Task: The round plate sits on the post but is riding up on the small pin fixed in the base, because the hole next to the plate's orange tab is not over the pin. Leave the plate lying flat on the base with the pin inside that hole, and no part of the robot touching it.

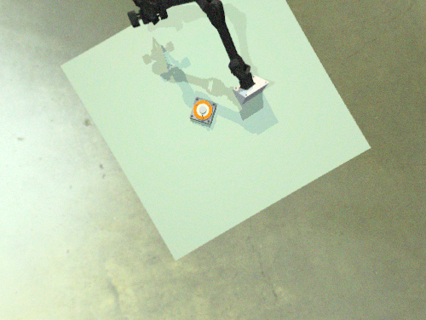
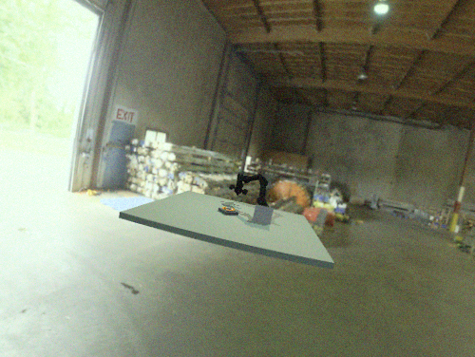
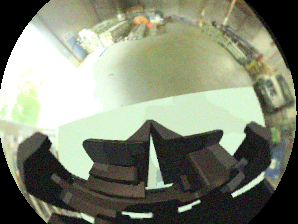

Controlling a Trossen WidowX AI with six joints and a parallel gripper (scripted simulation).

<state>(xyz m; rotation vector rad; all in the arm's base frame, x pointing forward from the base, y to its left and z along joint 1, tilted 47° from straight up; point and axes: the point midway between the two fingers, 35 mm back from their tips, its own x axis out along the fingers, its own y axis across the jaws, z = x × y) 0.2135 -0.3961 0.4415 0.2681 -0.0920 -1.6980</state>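
My gripper tip is now 8 cm short of the round plate, 58 cm to the right of it and 4 cm above it.
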